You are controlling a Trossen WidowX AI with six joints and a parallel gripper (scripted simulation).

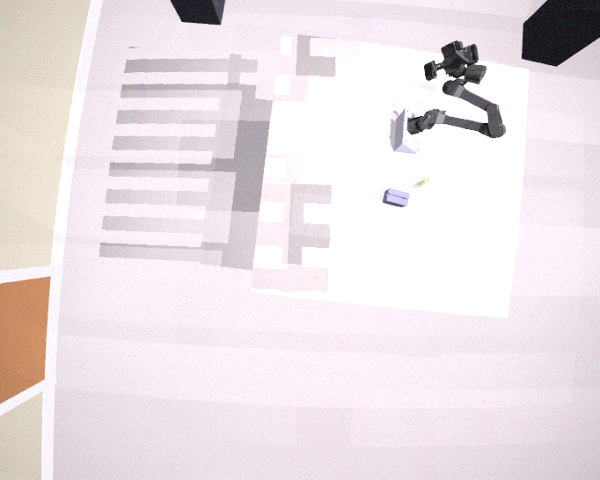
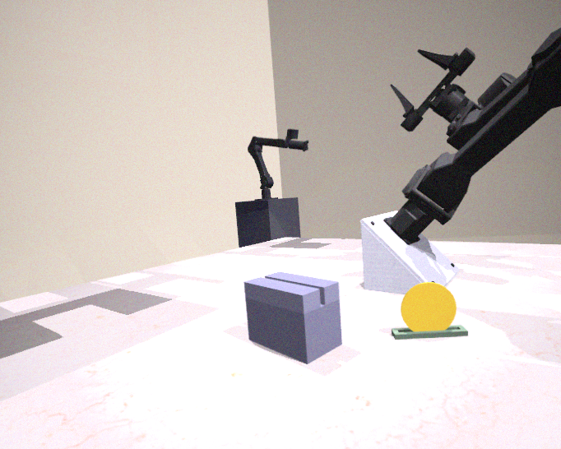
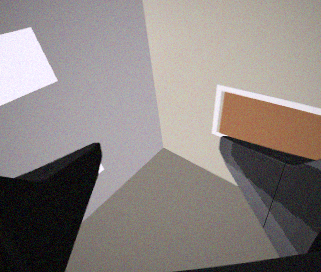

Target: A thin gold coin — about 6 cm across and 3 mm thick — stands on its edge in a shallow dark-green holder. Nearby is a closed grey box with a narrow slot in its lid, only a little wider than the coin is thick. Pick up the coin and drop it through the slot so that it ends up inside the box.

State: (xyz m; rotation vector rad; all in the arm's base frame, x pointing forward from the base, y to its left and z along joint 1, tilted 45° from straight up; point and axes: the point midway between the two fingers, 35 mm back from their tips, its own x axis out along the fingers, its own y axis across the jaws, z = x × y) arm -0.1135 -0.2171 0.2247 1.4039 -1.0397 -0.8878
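My gripper tip is now 390 mm above the thin gold coin, 340 mm short of it and 140 mm to the right of it.
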